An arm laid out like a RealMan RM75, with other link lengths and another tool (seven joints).
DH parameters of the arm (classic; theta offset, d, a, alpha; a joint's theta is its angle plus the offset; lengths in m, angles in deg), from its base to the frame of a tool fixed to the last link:
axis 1: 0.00 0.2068 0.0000 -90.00
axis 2: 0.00 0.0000 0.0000 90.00
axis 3: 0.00 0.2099 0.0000 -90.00
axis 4: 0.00 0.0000 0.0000 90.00
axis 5: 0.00 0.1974 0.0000 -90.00
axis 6: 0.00 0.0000 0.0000 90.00
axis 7: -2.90 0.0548 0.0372 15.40
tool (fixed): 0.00 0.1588 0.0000 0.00
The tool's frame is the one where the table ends.
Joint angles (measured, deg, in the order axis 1, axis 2, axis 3, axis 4, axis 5, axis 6, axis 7), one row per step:
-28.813 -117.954 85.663 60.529 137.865 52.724 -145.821
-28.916 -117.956 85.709 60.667 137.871 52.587 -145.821
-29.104 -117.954 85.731 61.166 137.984 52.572 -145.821
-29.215 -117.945 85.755 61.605 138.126 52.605 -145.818
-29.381 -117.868 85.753 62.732 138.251 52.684 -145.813
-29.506 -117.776 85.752 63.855 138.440 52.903 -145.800
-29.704 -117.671 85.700 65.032 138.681 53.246 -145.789
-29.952 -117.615 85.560 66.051 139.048 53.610 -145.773
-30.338 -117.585 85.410 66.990 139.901 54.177 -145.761
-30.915 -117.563 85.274 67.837 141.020 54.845 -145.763
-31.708 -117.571 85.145 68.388 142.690 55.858 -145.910
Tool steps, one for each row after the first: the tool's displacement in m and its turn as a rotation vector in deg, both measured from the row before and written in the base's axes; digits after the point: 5 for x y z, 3 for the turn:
0.00178 0.00100 0.00046 0.153 -0.008 -0.296
0.00410 0.00187 0.00133 0.222 0.041 -0.662
0.00305 0.00130 0.00114 0.154 0.091 -0.523
0.00714 0.00298 0.00335 0.470 0.015 -1.154
0.00649 0.00235 0.00320 0.348 0.114 -1.075
0.00699 0.00238 0.00344 0.312 0.164 -1.131
0.00624 0.00218 0.00321 0.284 0.243 -1.010
0.00562 0.00203 0.00300 0.129 0.743 -1.045
0.00589 0.00222 0.00279 0.047 1.036 -1.124
0.00409 0.00172 0.00182 -0.250 1.597 -0.857

